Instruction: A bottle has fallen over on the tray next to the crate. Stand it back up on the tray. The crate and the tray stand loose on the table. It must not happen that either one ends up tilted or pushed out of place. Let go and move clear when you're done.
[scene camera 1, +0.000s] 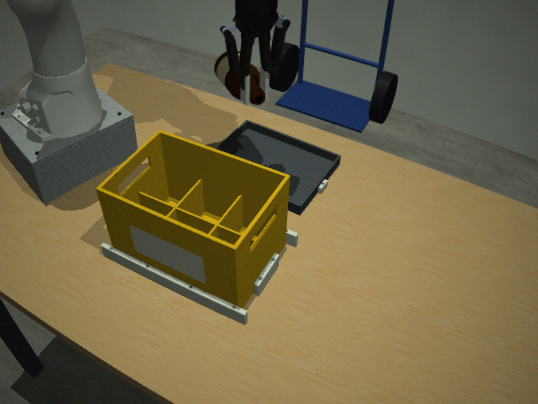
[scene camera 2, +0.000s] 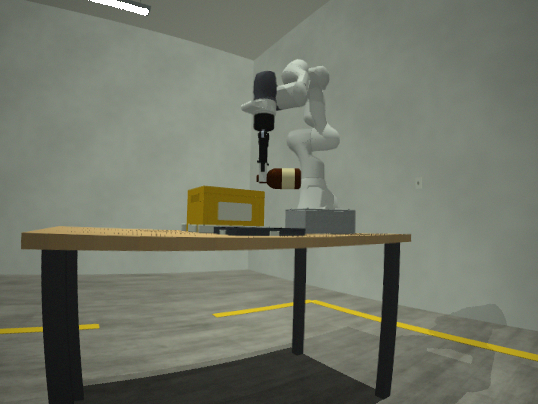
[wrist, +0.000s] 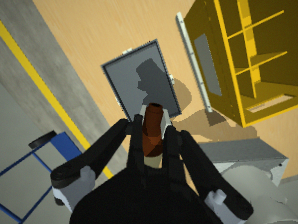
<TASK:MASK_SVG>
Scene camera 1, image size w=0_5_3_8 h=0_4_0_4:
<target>my gripper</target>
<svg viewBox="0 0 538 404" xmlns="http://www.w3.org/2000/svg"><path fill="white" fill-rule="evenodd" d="M278 0L235 0L236 13L233 23L227 27L222 26L220 28L225 37L229 68L235 76L239 75L240 99L245 106L250 105L249 70L255 38L258 37L261 61L260 88L265 92L265 101L269 101L270 74L274 71L272 68L279 67L281 63L285 35L291 22L286 17L278 15ZM236 29L239 29L242 33L239 59L234 38L236 36ZM275 25L270 51L270 30Z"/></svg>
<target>bottle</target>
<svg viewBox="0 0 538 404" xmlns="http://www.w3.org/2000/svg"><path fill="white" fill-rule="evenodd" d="M250 63L250 102L255 105L261 105L265 101L265 92L260 88L260 72ZM225 52L217 59L214 71L231 95L240 100L239 76L235 76L230 70L227 52Z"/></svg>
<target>tray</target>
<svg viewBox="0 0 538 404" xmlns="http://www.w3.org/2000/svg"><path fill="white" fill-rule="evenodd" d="M246 120L215 149L290 175L288 210L300 215L318 193L320 184L324 179L328 180L339 166L341 155Z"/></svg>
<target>yellow crate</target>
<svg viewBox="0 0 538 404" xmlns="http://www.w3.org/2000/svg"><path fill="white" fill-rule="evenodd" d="M158 130L96 188L112 246L243 309L254 292L255 281L274 253L279 254L286 244L290 175ZM148 157L149 167L119 194L118 185Z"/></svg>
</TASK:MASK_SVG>
